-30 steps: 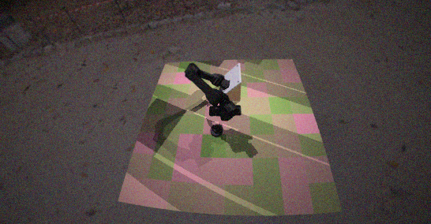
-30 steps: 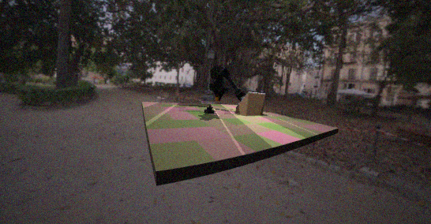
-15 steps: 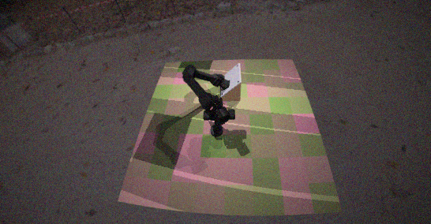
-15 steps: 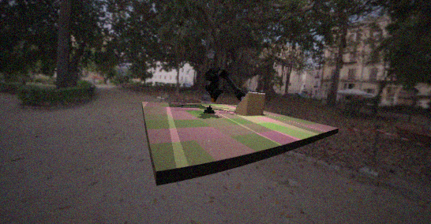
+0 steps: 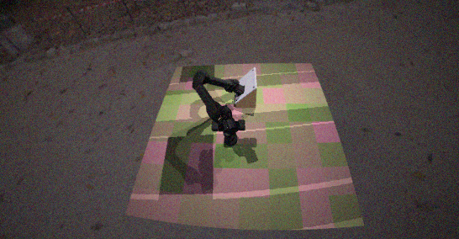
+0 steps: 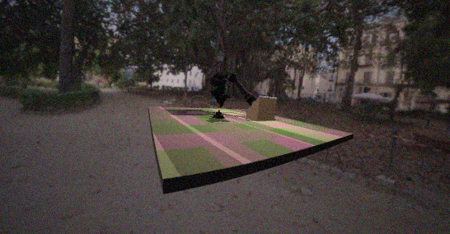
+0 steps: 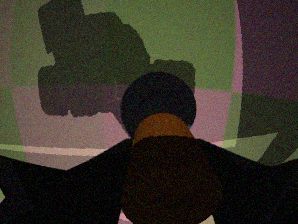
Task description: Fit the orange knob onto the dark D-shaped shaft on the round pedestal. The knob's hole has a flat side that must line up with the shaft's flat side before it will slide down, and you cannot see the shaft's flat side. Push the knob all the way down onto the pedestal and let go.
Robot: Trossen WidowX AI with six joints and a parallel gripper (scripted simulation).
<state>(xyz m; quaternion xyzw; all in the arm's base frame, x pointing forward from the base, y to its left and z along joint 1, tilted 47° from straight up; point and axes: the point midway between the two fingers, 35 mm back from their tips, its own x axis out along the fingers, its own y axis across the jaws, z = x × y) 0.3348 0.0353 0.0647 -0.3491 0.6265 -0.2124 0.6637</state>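
The round dark pedestal lies 60 mm below my gripper tip. From my gripper tip the other things lie so: orange knob (20 mm above).
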